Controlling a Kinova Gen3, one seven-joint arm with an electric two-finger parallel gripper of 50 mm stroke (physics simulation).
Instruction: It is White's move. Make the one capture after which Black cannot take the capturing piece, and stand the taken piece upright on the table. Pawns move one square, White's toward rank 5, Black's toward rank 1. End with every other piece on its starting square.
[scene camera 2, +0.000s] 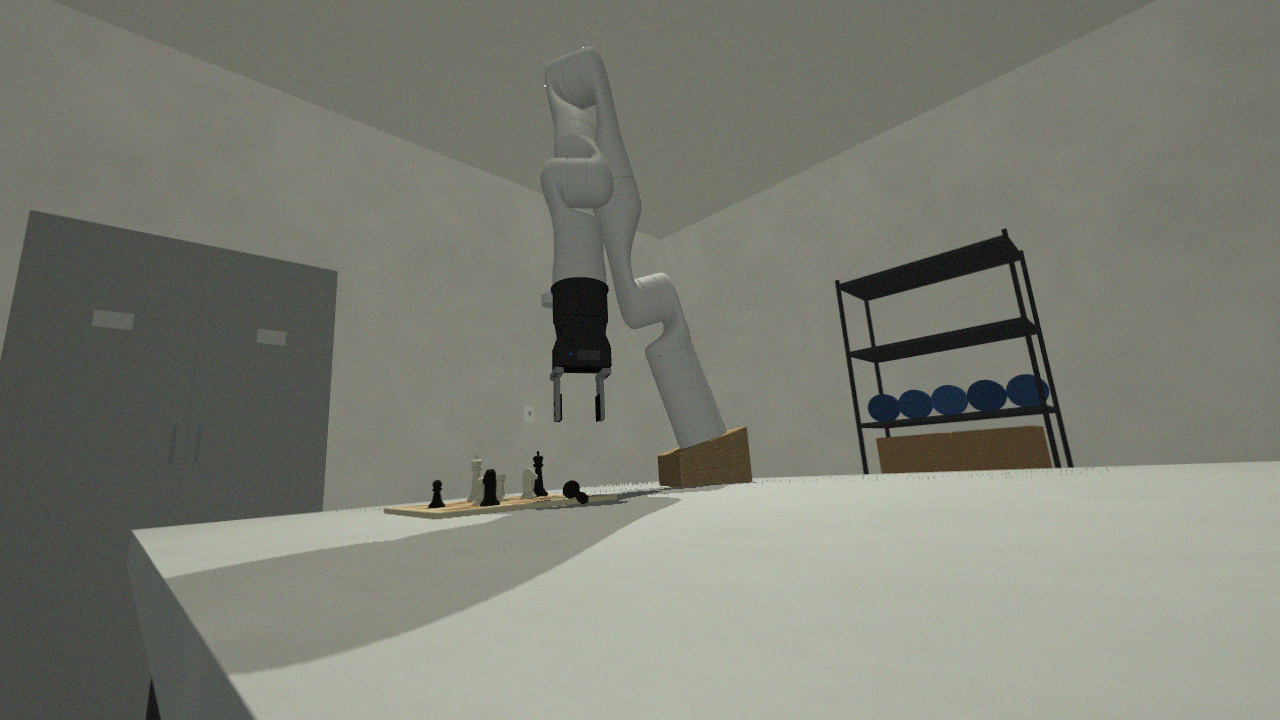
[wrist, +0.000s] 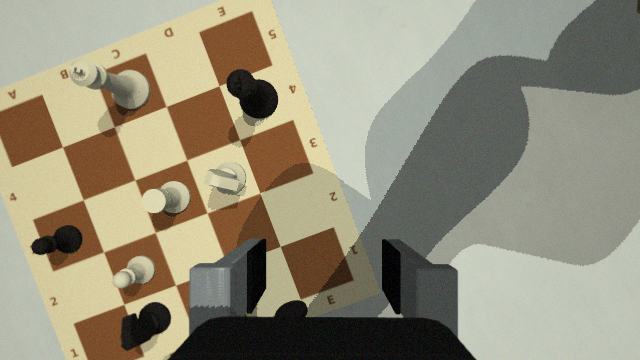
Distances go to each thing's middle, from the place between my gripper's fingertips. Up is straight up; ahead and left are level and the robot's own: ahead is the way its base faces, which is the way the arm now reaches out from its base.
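The black king (wrist: 258, 98) is 10 cm to the right of my hand, 2 cm behind it and 7 cm below it. Counting from my hand again, the white king (wrist: 130, 89) is 15 cm to the right, 5 cm ahead and 7 cm below, while the white pawn (wrist: 140, 269) is 12 cm ahead, 5 cm to the right and 8 cm below. As for the chessboard (scene camera 2: 461, 508), that's 10 cm below my hand, 7 cm ahead of it and 8 cm to the right of it.
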